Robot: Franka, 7 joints.
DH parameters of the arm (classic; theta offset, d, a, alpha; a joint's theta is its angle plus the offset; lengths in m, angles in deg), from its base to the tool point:
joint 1: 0 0.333 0 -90
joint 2: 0 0 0 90
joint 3: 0 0.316 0.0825 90
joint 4: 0 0 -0.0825 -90
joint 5: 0 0.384 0 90
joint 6: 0 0 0.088 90
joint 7: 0 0.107 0 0
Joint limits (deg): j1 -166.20..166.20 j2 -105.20..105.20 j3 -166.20..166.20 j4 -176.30..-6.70 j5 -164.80..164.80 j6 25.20..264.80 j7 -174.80..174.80
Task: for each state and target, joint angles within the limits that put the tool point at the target. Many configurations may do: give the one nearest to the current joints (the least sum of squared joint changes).
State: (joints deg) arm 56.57 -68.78 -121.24 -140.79 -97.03 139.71 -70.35
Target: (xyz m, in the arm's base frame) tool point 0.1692 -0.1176 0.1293
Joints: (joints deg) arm 30.47 -50.46 -120.97 -174.54 -98.04 144.19 -70.35
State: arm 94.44 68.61 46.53 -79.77 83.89 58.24 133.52
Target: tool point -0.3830 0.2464 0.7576
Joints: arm 85.94 38.13 84.41 -74.01 81.27 30.55 133.52
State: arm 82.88 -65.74 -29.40 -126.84 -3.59 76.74 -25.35
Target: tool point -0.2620 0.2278 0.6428
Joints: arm 110.63 -39.72 18.90 -122.36 8.22 87.65 -25.35
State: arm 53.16 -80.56 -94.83 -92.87 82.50 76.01 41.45
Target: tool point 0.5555 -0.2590 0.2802
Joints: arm 90.01 -89.84 -107.10 -104.89 80.69 85.44 41.45
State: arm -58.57 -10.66 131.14 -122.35 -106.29 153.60 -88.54
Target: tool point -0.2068 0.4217 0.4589
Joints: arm -41.72 16.70 151.88 -135.81 -108.17 166.29 -88.54
